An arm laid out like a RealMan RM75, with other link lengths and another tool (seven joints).
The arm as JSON. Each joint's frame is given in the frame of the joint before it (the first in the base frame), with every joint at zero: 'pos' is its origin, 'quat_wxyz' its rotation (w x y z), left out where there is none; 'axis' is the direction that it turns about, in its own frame. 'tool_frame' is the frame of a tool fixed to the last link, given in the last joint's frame.
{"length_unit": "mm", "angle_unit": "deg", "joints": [
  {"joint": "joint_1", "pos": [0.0, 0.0, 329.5], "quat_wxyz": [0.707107, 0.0, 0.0, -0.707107], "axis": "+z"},
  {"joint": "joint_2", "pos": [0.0, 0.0, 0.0], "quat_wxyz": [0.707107, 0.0, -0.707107, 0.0], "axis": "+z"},
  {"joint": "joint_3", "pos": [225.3, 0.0, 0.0], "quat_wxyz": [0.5, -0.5, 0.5, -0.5], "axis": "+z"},
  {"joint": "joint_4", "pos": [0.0, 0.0, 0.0], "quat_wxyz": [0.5, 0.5, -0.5, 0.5], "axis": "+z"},
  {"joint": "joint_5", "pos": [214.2, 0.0, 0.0], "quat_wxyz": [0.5, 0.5, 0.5, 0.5], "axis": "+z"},
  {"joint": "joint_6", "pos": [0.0, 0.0, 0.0], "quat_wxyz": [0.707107, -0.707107, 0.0, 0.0], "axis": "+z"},
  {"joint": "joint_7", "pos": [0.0, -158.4, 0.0], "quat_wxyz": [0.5, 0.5, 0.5, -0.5], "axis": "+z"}
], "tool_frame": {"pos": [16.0, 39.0, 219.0], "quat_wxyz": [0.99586, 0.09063, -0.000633, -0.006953]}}
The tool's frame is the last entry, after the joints.
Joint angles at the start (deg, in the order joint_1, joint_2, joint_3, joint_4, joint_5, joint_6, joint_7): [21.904 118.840 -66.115 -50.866 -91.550 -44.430 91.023]
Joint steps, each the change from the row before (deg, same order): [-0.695 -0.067 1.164 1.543 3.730 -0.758 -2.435]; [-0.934 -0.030 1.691 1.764 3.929 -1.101 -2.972]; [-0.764 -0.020 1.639 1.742 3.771 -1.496 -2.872]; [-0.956 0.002 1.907 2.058 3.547 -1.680 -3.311]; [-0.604 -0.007 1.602 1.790 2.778 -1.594 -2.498]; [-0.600 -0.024 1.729 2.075 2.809 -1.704 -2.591]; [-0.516 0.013 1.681 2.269 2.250 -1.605 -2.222]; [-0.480 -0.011 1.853 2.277 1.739 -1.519 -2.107]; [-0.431 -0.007 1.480 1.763 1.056 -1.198 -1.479]
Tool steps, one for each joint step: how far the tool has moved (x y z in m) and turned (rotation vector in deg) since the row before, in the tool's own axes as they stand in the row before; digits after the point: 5 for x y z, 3 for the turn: [0.00590 -0.00192 -0.00440 1.662 1.016 2.026]; [0.00962 -0.00218 -0.00690 1.921 1.445 2.013]; [0.00736 -0.00461 -0.00582 2.108 1.092 1.821]; [0.01045 -0.00268 -0.00852 1.993 1.444 1.470]; [0.00749 -0.00380 -0.00616 1.777 1.072 1.242]; [0.00887 -0.00382 -0.00703 1.857 1.304 1.253]; [0.00840 -0.00087 -0.00766 1.438 1.365 1.305]; [0.00979 -0.00025 -0.00836 1.238 1.511 1.038]; [0.00775 0.00063 -0.00726 0.812 1.210 0.781]
